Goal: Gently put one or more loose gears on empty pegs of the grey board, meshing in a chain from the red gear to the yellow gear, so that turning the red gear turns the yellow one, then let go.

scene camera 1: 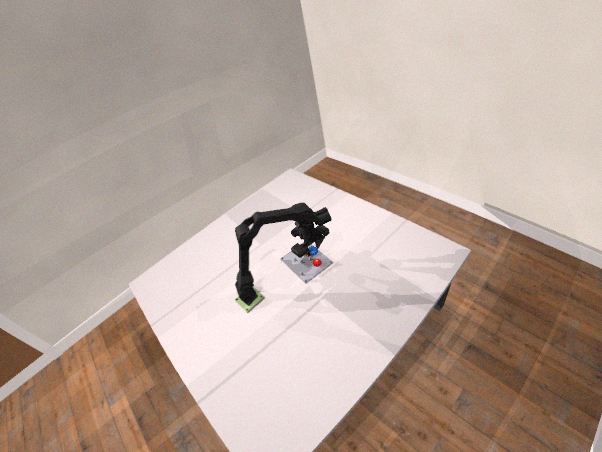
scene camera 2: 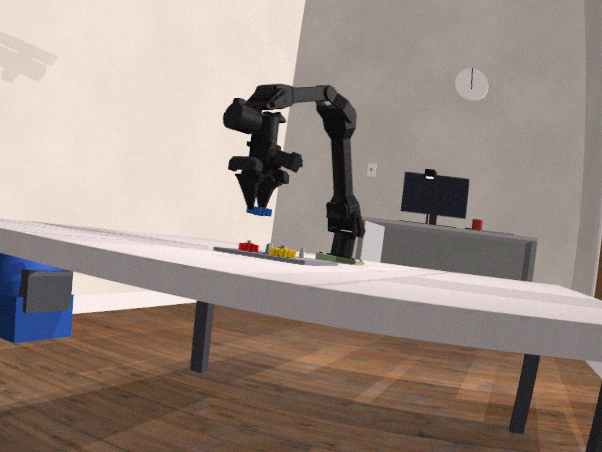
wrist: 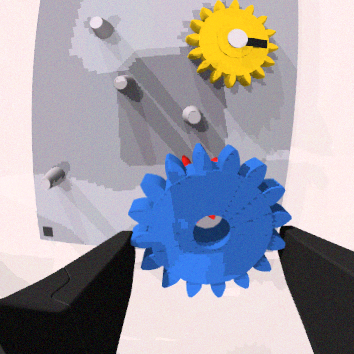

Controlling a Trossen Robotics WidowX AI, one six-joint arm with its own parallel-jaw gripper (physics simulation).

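Frame: origin at the arm's base, x ahead, y left, z up, level; centimetres.
Where they show: gripper, between the fingertips: (scene camera 1: 313,252) (scene camera 2: 256,211) (wrist: 207,240); arm's base, origin of its link: (scene camera 1: 249,297) (scene camera 2: 340,257).
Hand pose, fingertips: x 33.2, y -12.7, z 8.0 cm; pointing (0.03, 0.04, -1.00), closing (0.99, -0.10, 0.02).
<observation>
Each offset is from my fingertips to the top centre of the thing. Level surfaces: height alone.
My gripper (scene camera 1: 310,248) (scene camera 2: 255,207) (wrist: 207,240) is shut on the blue gear @[dx +0.1, dy +0.7, dz +0.9 cm] (scene camera 1: 313,250) (scene camera 2: 260,212) (wrist: 210,200), flat and held by its rim above the board. The grey board @[dx -1.2, dy +5.5, dz -6.3 cm] (scene camera 1: 306,275) (scene camera 2: 320,261) (wrist: 75,125) lies on the table. The yellow gear @[dx +3.3, dy +8.0, dz -6.7 cm] (scene camera 2: 282,253) (wrist: 217,52) sits on a board peg. The red gear @[dx +0.3, dy -0.5, dz -6.8 cm] (scene camera 1: 317,262) (scene camera 2: 248,247) (wrist: 186,161) sits on the board, mostly hidden under the blue gear in the wrist view. A bare peg @[dx +0.4, dy +3.9, dz -6.4 cm] (wrist: 192,115) stands between the red and yellow gears. Three other bare pegs @[dx -4.2, dy +9.9, dz -6.4 cm] (wrist: 96,22) @[dx -3.2, dy +6.3, dz -6.4 cm] (wrist: 121,82) @[dx -8.7, dy +1.3, dz -6.4 cm] (wrist: 54,176) stand further left.
The arm's green base plate (scene camera 1: 249,301) (scene camera 2: 325,257) is on the white table @[dz -9.3 cm] (scene camera 1: 260,380) (scene camera 2: 165,260), near the board. A desk with a monitor (scene camera 2: 435,195) and a red cup (scene camera 2: 477,224) stands in the background. A blue object (scene camera 2: 40,325) is beyond the table at the left.
</observation>
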